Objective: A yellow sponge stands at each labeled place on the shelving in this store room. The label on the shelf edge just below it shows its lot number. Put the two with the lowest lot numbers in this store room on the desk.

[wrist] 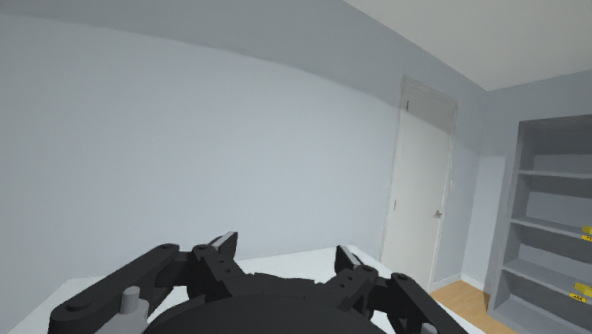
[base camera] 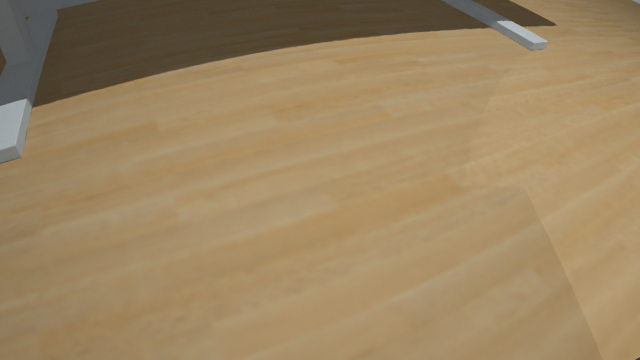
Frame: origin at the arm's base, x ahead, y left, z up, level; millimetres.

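Seen in the pictures: gripper, fingertip midpoint: [wrist: 286,250].
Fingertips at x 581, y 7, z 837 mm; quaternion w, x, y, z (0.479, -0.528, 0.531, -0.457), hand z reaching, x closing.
A point is followed by its place in that frame.
My gripper [wrist: 286,250] {x 581, y 7, z 837 mm} is open and empty, with its fingers spread low in the wrist view. The white desk top [wrist: 42,320] {x 889, y 760, z 324 mm} shows behind and below the fingers, against a pale wall. At the right edge of the wrist view stands the grey shelving [wrist: 526,145] {x 1996, y -2141, z 1295 mm}. One yellow sponge [wrist: 587,230] {x 1658, y -2342, z 614 mm} is on a middle shelf, partly cut off by the frame, above a yellow label [wrist: 587,238] {x 1573, y -2192, z 575 mm}. Another yellow sponge [wrist: 584,288] {x 1585, y -2285, z 181 mm} is on a lower shelf above a second label [wrist: 578,298] {x 1558, y -2199, z 117 mm}. The lot numbers are too small to read. The base camera shows no sponge.
In the base camera view, a white foot [base camera: 522,35] stands at the upper right and another white foot [base camera: 12,125] at the left edge, with a dark shadow between them on the wooden floor [base camera: 300,200] {x 413, y -6, z -396 mm}. A closed white door [wrist: 420,190] {x 2040, y -1172, z 758 mm} is left of the shelving.
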